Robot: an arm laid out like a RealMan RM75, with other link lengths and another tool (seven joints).
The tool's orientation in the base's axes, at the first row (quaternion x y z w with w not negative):
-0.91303, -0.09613, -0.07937, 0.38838
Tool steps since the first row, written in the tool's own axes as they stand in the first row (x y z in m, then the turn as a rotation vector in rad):
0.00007, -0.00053, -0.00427, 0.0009, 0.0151, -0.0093
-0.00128, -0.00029, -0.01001, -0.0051, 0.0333, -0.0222
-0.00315, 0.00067, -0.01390, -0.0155, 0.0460, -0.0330
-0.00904, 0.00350, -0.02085, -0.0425, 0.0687, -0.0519
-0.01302, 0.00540, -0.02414, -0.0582, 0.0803, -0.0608
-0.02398, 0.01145, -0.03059, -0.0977, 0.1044, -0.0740
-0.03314, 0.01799, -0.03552, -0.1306, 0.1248, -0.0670
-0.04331, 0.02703, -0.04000, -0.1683, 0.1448, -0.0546
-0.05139, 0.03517, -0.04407, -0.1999, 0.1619, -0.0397
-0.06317, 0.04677, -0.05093, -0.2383, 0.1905, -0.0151
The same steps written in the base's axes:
-0.00036, -0.00273, 0.00331, 0.0038, -0.0169, -0.0039
-0.00201, -0.00720, 0.00678, 0.0014, -0.0393, -0.0090
-0.00387, -0.01088, 0.00837, -0.0064, -0.0569, -0.0127
-0.00939, -0.01851, 0.00988, -0.0285, -0.0891, -0.0214
-0.01303, -0.02264, 0.00995, -0.0416, -0.1053, -0.0268
-0.02267, -0.03268, 0.00776, -0.0751, -0.1357, -0.0432
-0.03034, -0.04174, 0.00460, -0.1016, -0.1483, -0.0693
-0.03836, -0.05229, -0.00084, -0.1326, -0.1572, -0.1000
-0.04455, -0.06169, -0.00547, -0.1581, -0.1616, -0.1290
-0.05369, -0.07589, -0.01140, -0.1868, -0.1676, -0.1742

